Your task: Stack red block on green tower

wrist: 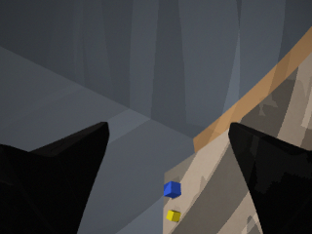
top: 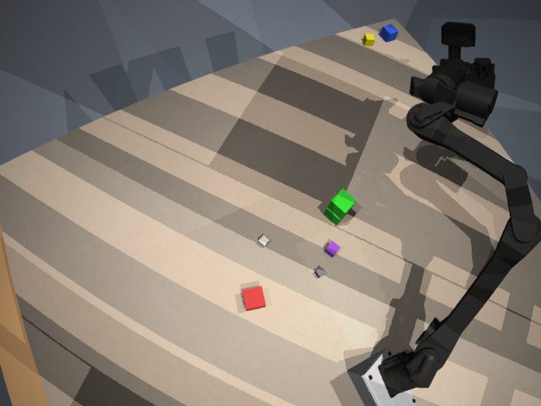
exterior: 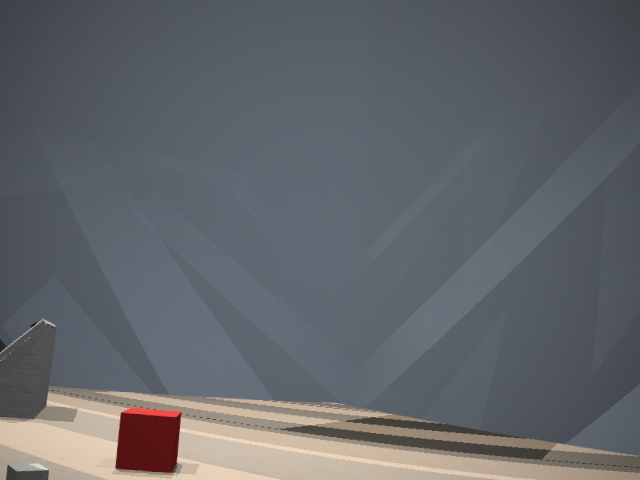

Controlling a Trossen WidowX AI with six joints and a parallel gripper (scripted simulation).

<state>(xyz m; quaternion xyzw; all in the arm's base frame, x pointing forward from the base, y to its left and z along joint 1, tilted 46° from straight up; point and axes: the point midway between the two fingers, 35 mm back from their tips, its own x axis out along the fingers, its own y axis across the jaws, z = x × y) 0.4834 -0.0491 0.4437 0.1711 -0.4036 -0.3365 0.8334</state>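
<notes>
The red block is 58 cm to the left of my gripper tip, 29 cm behind it and 24 cm below it. From my gripper tip the other things lie so: yellow block: 31 cm ahead, 24 cm below, 2 cm to the left; blue block: 32 cm ahead, 24 cm below, 6 cm to the right; small grey cube: 43 cm to the left, 28 cm behind, 25 cm below.
</notes>
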